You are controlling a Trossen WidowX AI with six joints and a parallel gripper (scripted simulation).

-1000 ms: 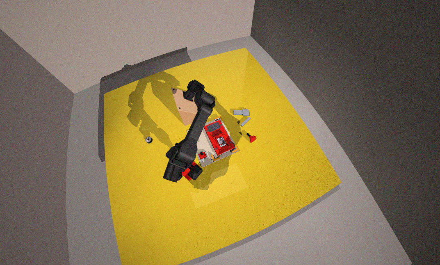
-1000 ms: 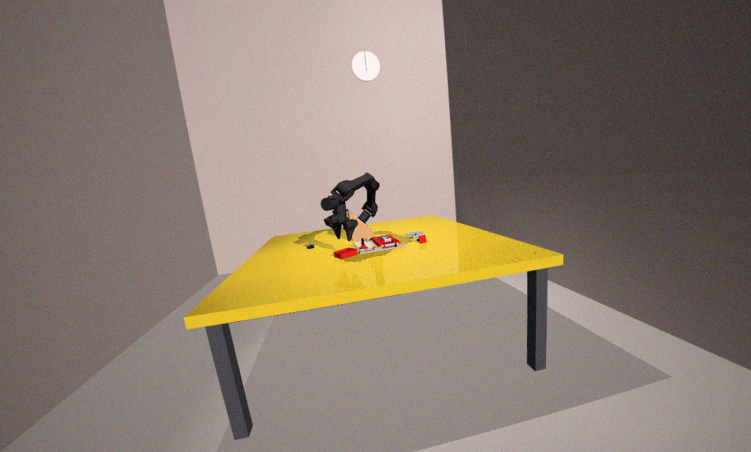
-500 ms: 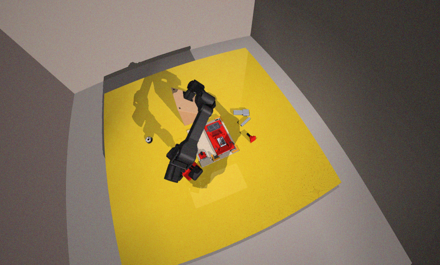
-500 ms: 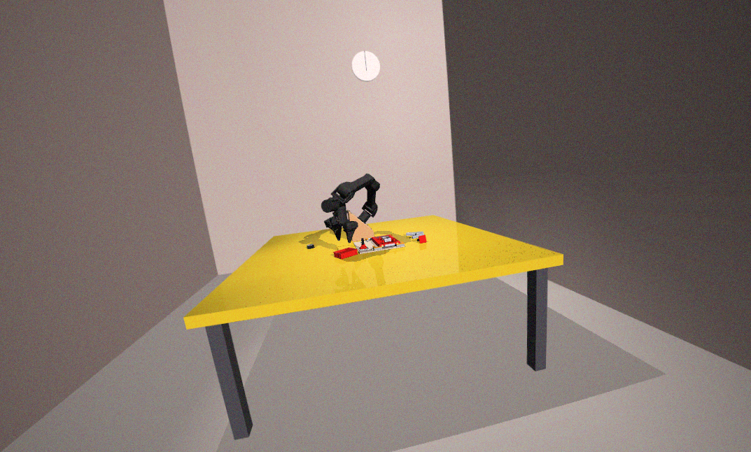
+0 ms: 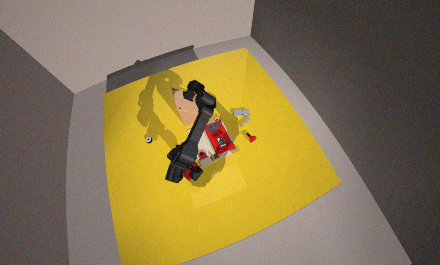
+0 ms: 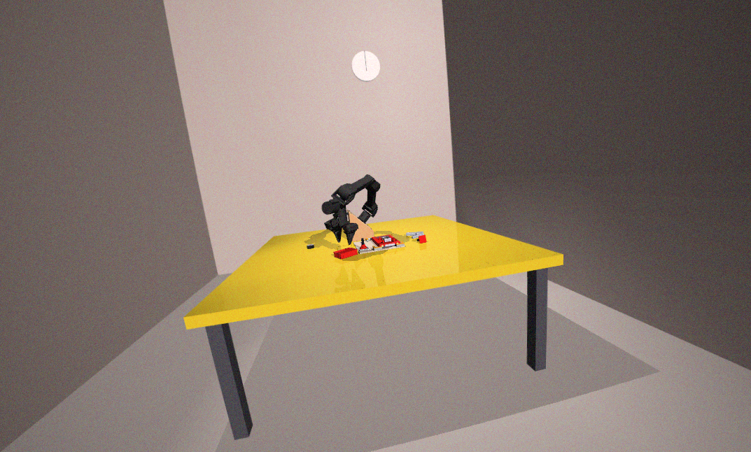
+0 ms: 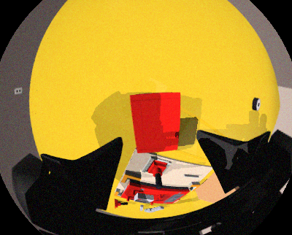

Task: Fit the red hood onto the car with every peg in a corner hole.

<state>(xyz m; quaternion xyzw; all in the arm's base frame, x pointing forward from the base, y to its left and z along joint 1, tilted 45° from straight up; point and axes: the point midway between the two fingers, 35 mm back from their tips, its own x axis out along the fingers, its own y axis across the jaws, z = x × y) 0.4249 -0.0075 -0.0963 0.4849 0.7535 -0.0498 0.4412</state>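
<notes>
The red hood is 40 mm below my gripper tip. Round my gripper tip: grey engine block 110 mm behind, 210 mm to the left, 40 mm below; silver-black wheel 240 mm behind, 220 mm to the right, 50 mm below; pale jig plate 140 mm behind, 170 mm to the left, 50 mm below.
</notes>
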